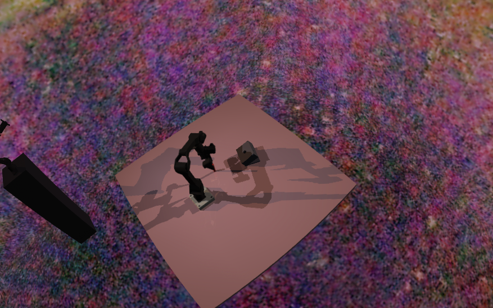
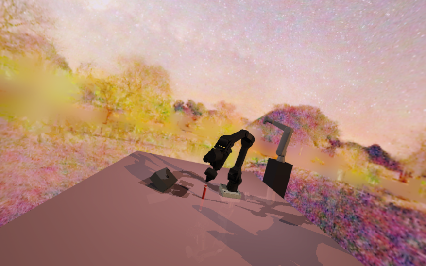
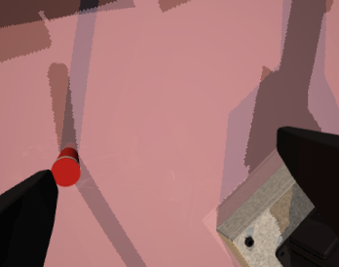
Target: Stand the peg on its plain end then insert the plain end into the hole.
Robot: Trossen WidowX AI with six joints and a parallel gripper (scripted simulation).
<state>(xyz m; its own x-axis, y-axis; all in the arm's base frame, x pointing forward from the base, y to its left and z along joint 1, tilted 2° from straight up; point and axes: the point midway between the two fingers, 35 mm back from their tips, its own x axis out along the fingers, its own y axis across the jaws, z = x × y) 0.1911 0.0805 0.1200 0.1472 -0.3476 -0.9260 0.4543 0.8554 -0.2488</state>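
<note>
The red peg is 60 mm below my gripper tip, 40 mm to the left of it and 20 mm ahead of it. Round my gripper tip: dark sloped panel: 260 mm ahead, 70 mm below, 40 mm to the right.
</note>
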